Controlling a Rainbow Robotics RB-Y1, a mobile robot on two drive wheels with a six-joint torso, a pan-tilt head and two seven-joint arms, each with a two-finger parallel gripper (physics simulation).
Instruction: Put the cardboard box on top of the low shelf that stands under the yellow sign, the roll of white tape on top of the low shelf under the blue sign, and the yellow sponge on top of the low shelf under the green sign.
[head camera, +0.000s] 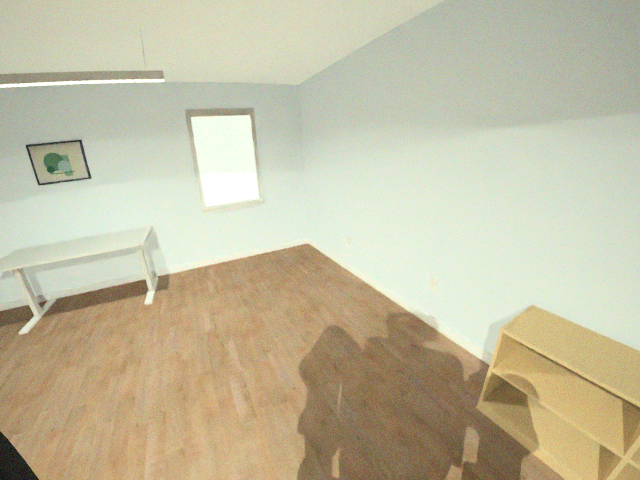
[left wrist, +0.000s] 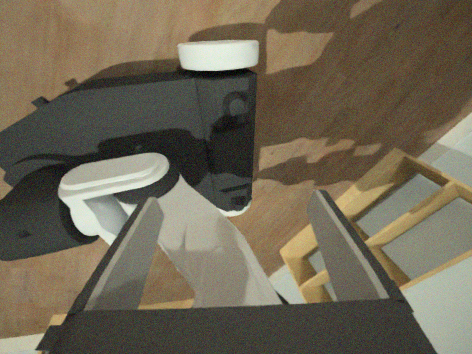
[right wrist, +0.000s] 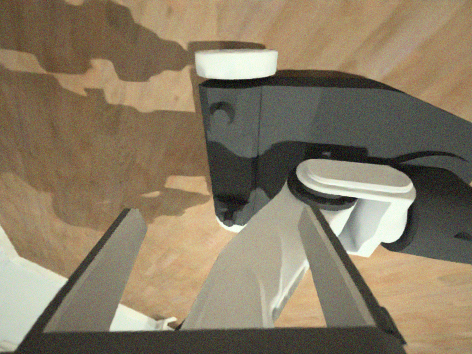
In view: the left gripper (left wrist: 234, 202), the right gripper (right wrist: 222, 217), a window (head camera: 223, 142) and a framed picture (head camera: 56, 162).
